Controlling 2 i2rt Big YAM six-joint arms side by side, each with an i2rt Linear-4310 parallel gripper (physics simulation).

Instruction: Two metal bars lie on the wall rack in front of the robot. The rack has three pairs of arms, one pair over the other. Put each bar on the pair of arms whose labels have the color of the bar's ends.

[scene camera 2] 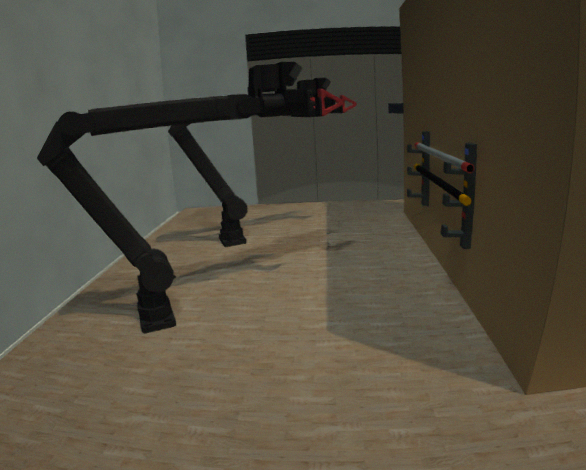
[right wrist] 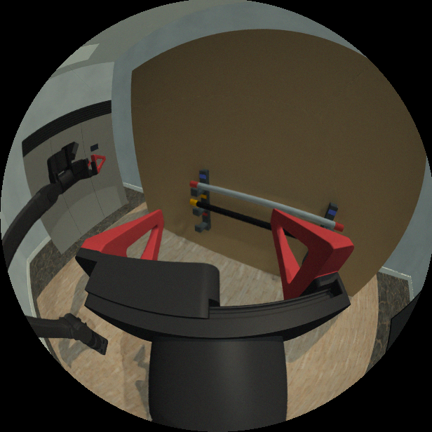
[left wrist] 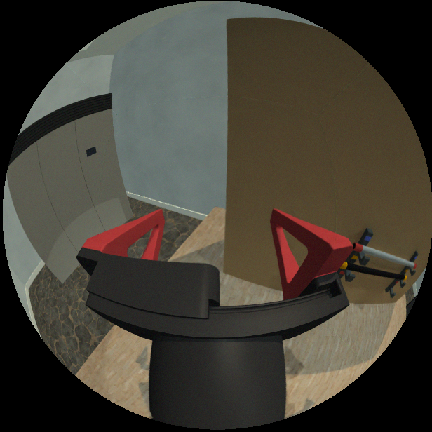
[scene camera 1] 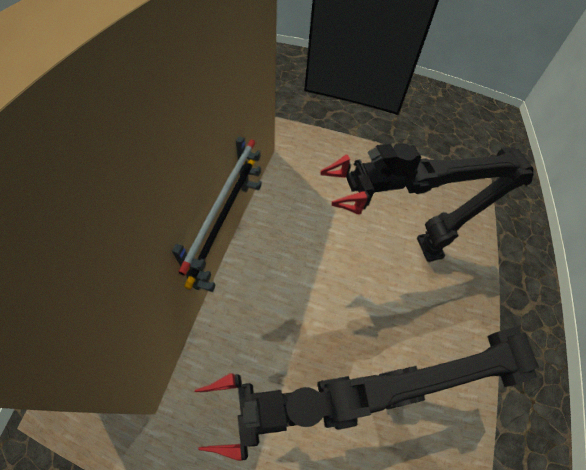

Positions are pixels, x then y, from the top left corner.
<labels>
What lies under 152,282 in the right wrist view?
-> My right gripper.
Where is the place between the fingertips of my left gripper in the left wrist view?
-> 217,214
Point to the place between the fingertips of my right gripper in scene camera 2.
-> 332,102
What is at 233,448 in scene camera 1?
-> My left gripper.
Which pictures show my right gripper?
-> Scene camera 2, the right wrist view and scene camera 1 only.
</labels>
